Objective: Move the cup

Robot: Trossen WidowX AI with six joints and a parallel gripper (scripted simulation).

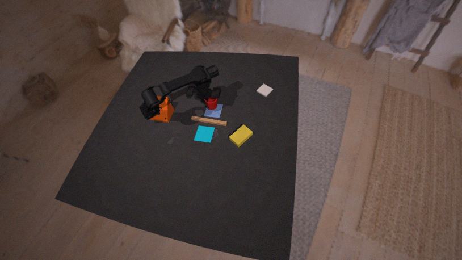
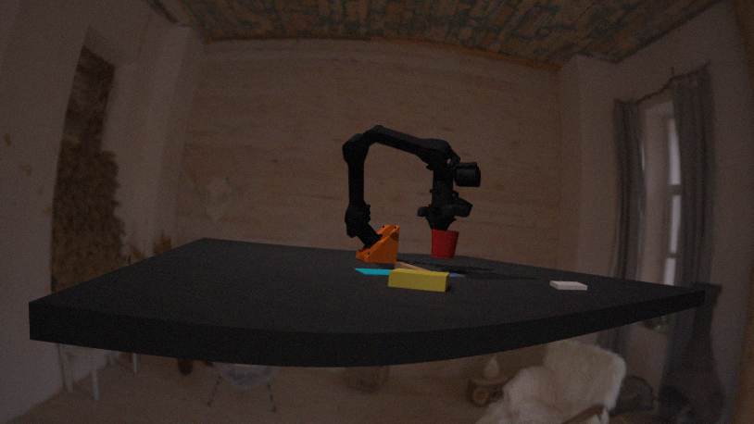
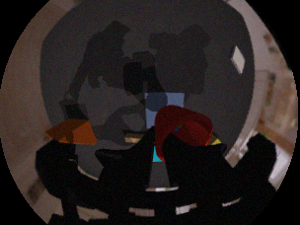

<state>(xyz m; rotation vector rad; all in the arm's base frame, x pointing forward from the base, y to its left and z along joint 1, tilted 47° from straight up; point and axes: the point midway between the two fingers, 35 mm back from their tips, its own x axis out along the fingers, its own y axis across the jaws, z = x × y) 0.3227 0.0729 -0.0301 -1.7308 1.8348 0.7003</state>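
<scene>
My gripper tip is now 1 cm short of the cyan pad, 17 cm to the left of it and 9 cm above it. Also, from my gripper tip: wooden bar 2 cm ahead, 9 cm to the right, 8 cm below; red cup 3 cm ahead; yellow block 22 cm ahead, 17 cm to the right, 7 cm below.
</scene>
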